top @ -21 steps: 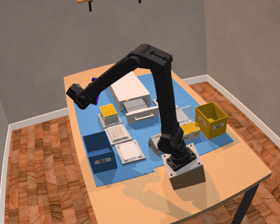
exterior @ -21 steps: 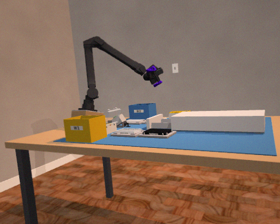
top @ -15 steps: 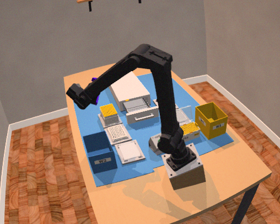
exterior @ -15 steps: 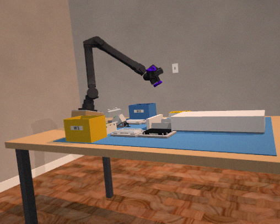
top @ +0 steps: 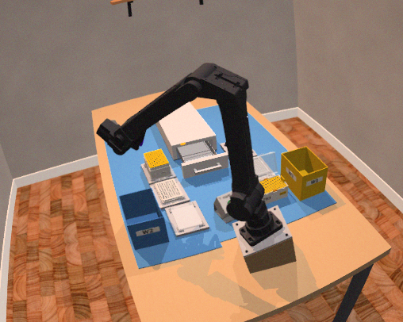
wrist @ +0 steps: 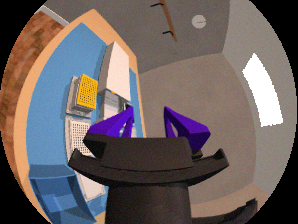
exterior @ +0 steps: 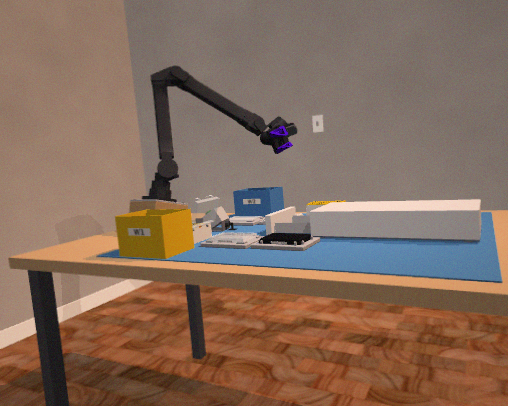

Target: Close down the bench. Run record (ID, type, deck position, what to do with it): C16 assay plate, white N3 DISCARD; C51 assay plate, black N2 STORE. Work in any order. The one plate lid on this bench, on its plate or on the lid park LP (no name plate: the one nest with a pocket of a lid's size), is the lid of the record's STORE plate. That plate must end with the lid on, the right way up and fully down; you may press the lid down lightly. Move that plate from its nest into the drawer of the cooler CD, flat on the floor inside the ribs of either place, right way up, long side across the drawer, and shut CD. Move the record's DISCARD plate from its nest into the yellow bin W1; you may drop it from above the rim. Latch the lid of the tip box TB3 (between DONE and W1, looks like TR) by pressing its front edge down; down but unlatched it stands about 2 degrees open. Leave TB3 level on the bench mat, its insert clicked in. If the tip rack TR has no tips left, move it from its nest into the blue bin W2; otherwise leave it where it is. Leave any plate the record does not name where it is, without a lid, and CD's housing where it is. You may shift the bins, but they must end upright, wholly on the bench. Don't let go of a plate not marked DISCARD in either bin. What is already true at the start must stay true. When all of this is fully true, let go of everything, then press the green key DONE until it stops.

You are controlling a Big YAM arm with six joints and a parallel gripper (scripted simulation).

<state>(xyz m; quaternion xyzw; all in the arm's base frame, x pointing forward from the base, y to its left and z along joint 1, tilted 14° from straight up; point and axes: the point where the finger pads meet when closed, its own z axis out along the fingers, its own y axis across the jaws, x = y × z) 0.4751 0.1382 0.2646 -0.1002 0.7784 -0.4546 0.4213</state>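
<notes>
The tip box lid lies 390 mm to the right of my hand, 210 mm below it and 170 mm behind it. The rest, counted from my hand: tip rack TR: 260 mm below, 140 mm ahead, 60 mm to the right; name plate N1: 300 mm below, 70 mm ahead, 50 mm to the right; white assay plate: 290 mm below, 40 mm to the right, 20 mm behind.
</notes>
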